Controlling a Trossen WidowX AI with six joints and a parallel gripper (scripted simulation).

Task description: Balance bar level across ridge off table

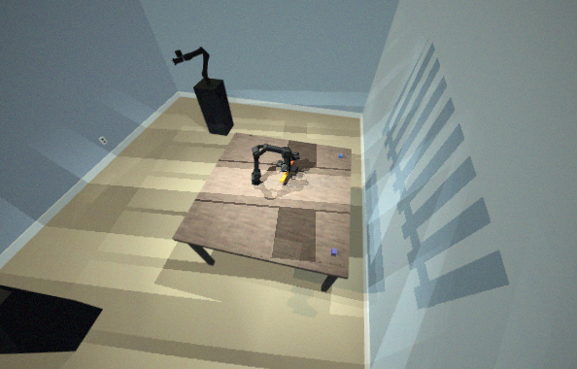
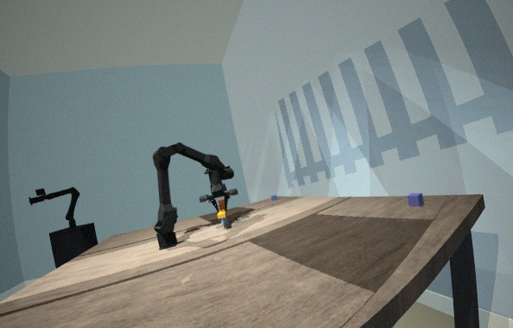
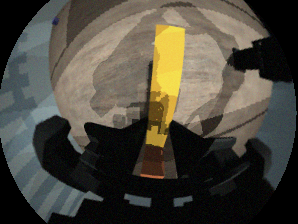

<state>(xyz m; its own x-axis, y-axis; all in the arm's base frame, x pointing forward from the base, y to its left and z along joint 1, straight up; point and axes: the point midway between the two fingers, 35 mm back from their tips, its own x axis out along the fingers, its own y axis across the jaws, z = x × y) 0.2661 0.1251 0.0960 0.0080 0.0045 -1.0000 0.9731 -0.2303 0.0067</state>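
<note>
The grey-blue piece is 1 cm ahead of my gripper tip, 3 cm to the left of it and 6 cm below it. Round my gripper tip: purple cube (47 cm ahead, 63 cm to the right, 5 cm below).
</note>
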